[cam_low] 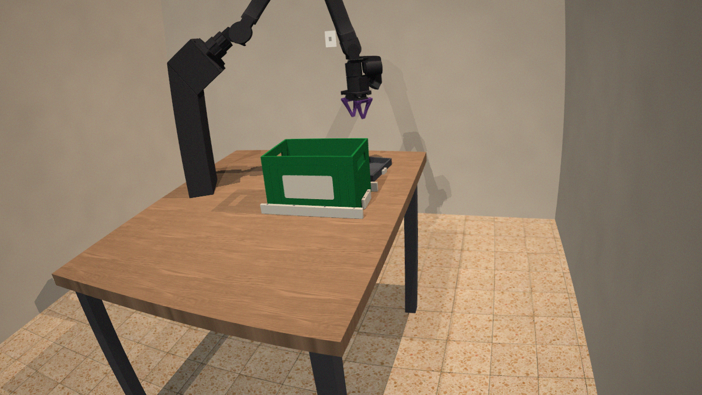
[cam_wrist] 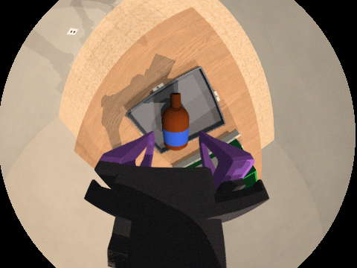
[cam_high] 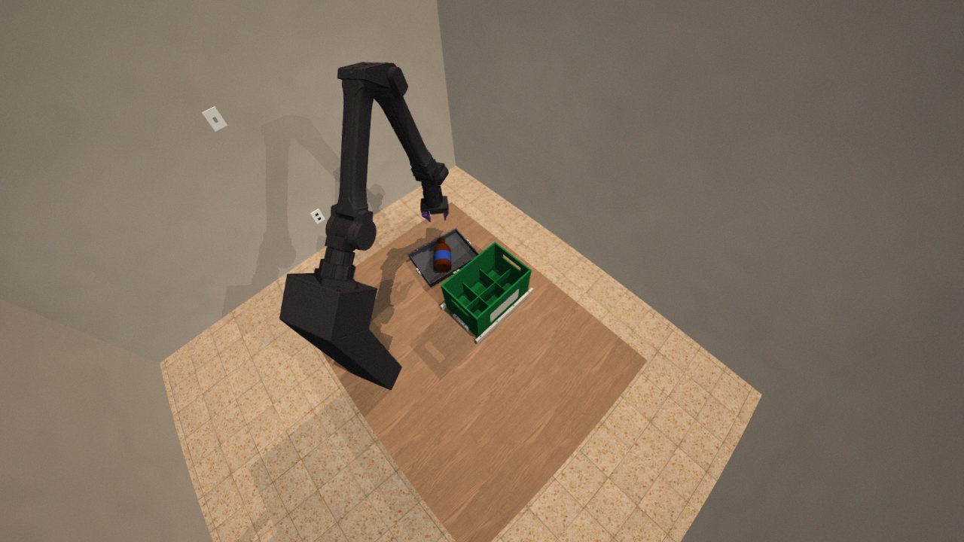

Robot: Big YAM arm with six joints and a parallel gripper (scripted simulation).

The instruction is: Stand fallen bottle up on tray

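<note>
The brown bottle lies 15 cm below my hand, 5 cm to the right of it and 1 cm behind it. The rest, counted from my hand: green crate 31 cm to the right, 11 cm below, 11 cm ahead; tray 18 cm below, 5 cm to the right, 1 cm behind.
</note>
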